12 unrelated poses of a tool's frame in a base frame.
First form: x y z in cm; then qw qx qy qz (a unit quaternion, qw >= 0).
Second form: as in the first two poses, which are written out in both.
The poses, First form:
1: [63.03 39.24 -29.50 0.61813 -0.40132 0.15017 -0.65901]
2: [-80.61 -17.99 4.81 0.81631 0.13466 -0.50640 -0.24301]
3: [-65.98 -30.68 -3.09 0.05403 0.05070 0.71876 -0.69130]
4: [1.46 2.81 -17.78 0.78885 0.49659 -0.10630 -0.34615]
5: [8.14 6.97 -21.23 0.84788 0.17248 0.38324 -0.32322]
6: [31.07 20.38 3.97 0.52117 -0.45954 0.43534 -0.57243]
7: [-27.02 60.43 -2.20 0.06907 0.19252 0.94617 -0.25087]
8: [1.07 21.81 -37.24 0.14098 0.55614 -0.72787 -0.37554]
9: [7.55 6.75 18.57 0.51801 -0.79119 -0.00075 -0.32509]
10: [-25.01 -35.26 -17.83 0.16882 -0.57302 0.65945 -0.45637]
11: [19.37 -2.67 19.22 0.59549 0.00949 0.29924 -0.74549]
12: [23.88 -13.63 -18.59 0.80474 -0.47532 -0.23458 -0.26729]
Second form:
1: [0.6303 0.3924 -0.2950 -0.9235 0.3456 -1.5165]
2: [-0.8061 -0.1799 0.0481 0.2871 -1.0798 -0.5182]
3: [-0.6598 -0.3068 -0.0309 0.1540 2.1835 -2.1001]
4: [0.0146 0.0281 -0.1778 1.0696 -0.2290 -0.7456]
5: [0.0814 0.0697 -0.2123 0.3636 0.8079 -0.6814]
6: [0.3107 0.2038 0.0397 -1.1012 1.0432 -1.3717]
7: [-0.2702 0.6043 -0.0220 0.5796 2.8485 -0.7552]
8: [0.0107 0.2181 -0.3724 1.6059 -2.1018 -1.0844]
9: [0.0755 0.0675 0.1857 -1.8985 -0.0018 -0.7801]
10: [-0.2501 -0.3526 -0.1783 -1.6292 1.8749 -1.2975]
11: [0.1937 -0.0267 0.1922 0.0220 0.6950 -1.7314]
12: [0.2388 -0.1363 -0.1859 -1.0178 -0.5023 -0.5723]
